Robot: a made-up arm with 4 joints. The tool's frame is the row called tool. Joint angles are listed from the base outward. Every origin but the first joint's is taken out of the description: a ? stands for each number. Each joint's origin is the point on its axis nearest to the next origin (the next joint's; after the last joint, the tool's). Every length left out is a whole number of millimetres.
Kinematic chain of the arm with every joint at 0, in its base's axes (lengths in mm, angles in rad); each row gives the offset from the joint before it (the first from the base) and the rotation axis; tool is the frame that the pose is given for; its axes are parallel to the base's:
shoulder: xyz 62 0 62 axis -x
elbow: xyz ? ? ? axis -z
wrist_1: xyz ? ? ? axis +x
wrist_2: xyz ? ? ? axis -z
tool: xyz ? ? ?
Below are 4 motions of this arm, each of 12 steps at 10 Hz.
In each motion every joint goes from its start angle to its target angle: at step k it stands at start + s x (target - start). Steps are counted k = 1, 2, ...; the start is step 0. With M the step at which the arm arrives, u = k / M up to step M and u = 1 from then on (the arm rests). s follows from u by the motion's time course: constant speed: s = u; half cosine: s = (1 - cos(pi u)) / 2; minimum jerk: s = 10 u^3 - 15 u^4 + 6 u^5.
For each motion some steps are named. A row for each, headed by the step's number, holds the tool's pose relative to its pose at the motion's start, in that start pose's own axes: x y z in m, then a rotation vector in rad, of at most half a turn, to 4 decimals.
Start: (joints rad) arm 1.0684 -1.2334 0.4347 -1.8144
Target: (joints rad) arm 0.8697 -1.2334 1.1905 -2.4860
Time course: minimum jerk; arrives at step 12
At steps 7, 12:
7: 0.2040 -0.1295 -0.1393 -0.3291 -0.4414 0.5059
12: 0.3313 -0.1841 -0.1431 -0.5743 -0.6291 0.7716

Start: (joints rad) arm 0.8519 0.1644 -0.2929 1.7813
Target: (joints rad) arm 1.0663 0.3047 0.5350 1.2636
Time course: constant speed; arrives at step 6
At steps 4, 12:
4: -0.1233 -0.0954 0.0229 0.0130 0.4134 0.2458
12: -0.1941 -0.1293 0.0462 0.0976 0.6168 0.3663

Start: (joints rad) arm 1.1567 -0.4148 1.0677 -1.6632
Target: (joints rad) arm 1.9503 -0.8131 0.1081 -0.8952
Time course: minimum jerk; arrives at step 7
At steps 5, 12:
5: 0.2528 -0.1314 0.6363 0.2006 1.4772 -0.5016
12: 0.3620 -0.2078 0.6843 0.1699 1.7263 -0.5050

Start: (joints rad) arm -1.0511 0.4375 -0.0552 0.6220
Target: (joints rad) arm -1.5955 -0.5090 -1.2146 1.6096
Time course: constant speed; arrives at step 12
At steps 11, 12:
11: 0.4438 0.3855 -0.0818 0.1771 -0.6353 -0.1646
12: 0.4595 0.4416 -0.0776 0.2732 -0.6927 -0.2123

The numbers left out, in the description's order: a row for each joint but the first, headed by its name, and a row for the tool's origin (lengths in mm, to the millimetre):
elbow: 0 -125 107
wrist_1: -102 -289 0
wrist_2: 0 -259 -309
tool: -113 -49 0

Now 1 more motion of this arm.
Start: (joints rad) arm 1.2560 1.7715 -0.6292 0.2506
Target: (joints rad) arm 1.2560 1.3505 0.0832 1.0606
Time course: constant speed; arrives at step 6
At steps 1, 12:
1: 0.0337 0.0536 -0.0372 0.1246 0.0011 -0.0757
12: 0.1408 0.3524 -0.0704 0.6258 0.3353 -0.3619

